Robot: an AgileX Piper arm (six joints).
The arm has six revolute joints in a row. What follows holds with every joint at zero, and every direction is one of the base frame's.
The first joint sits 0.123 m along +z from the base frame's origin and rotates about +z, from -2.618 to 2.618 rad.
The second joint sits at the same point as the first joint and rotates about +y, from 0 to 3.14 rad.
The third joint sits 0.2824 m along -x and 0.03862 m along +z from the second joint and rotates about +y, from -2.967 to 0 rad.
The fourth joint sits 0.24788 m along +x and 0.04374 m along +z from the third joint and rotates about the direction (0.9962, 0, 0.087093), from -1.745 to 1.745 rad.
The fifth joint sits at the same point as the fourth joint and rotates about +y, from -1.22 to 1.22 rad.
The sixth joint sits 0.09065 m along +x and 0.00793 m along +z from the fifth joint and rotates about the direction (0.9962, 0, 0.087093), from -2.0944 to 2.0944 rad.
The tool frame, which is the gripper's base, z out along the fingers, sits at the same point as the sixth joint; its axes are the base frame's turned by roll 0, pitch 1.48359 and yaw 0 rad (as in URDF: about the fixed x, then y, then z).
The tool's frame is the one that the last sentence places.
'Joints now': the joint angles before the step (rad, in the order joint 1, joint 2, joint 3, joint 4, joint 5, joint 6). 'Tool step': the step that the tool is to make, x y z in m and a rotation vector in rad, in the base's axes. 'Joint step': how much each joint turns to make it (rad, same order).
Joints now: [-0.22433, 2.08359, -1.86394, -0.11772, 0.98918, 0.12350]
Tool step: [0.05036, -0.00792, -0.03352, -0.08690, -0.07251, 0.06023]
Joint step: [0.01349, 0.20728, -0.21585, -0.05637, -0.08558, -0.03123]
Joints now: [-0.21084, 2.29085, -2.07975, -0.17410, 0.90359, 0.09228]
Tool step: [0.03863, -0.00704, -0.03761, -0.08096, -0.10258, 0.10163]
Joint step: [0.00028, 0.17723, -0.16314, -0.00819, -0.14581, -0.09229]
